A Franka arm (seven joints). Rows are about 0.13 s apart.
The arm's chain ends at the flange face. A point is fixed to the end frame.
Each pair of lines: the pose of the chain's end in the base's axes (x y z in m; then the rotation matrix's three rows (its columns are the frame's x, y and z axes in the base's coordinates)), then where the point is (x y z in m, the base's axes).
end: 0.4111, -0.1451, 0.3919; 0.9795, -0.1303, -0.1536; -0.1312, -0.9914, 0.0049; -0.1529, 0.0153, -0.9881
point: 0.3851 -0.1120 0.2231
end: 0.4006, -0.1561, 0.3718; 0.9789, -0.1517, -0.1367; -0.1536, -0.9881, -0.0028; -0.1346, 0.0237, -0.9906
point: 0.3782 -0.1243 0.2022
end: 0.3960, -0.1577, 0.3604; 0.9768, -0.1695, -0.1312; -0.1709, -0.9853, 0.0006; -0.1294, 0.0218, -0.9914
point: 0.3751 -0.1254 0.1907
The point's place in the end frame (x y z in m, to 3 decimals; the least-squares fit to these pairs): -0.004 -0.032 0.171
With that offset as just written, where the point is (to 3 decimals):
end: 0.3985, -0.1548, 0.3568; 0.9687, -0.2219, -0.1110; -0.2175, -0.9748, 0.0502; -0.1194, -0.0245, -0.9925
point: 0.383 -0.114 0.188
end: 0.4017, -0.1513, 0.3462; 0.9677, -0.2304, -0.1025; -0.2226, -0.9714, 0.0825; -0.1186, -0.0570, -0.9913
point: 0.388 -0.105 0.179
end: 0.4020, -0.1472, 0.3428; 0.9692, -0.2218, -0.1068; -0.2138, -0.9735, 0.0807; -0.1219, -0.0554, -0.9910
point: 0.387 -0.101 0.176
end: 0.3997, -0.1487, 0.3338; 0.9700, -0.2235, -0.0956; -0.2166, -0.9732, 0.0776; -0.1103, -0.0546, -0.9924
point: 0.387 -0.103 0.166
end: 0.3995, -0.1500, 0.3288; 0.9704, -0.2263, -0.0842; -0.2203, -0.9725, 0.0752; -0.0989, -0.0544, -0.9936
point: 0.388 -0.105 0.161
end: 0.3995, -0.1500, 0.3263; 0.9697, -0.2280, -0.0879; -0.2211, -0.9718, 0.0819; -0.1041, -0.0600, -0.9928
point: 0.388 -0.104 0.159
